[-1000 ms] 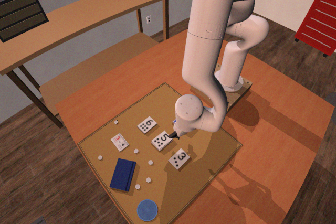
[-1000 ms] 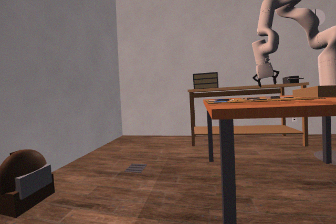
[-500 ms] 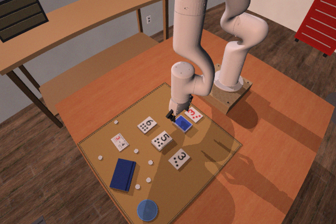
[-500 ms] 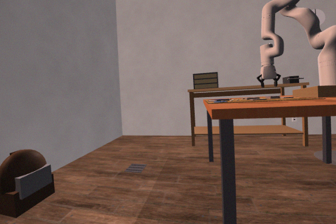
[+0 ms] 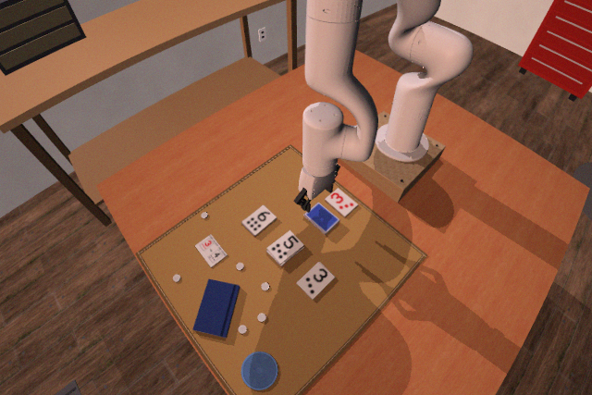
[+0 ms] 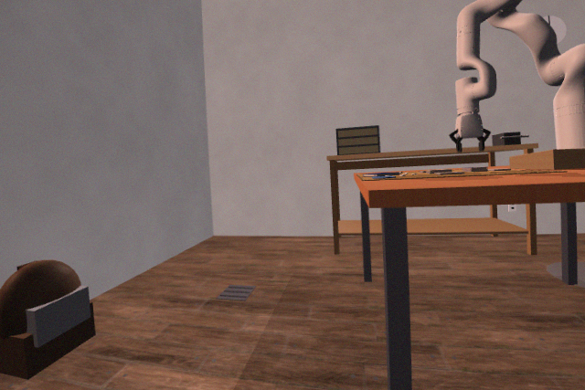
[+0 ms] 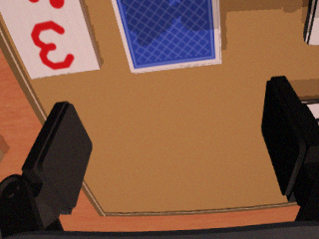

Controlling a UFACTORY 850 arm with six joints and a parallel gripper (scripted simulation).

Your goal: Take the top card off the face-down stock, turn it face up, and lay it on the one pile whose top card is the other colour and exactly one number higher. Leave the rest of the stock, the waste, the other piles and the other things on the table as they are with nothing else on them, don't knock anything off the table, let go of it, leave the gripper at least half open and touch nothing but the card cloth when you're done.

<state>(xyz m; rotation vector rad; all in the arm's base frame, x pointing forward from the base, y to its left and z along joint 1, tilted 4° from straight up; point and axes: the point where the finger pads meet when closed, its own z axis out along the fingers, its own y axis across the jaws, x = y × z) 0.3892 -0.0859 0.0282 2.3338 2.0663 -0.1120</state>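
Right now my hand is 80 mm above the red 5 card and 30 mm to the right of it. The rest, counted from my hand: red 3 card: 90 mm below, 80 mm behind, 40 mm to the left; black 6 card: 130 mm ahead, 120 mm to the right, 90 mm below; black 5 card: 150 mm ahead, 80 mm below.
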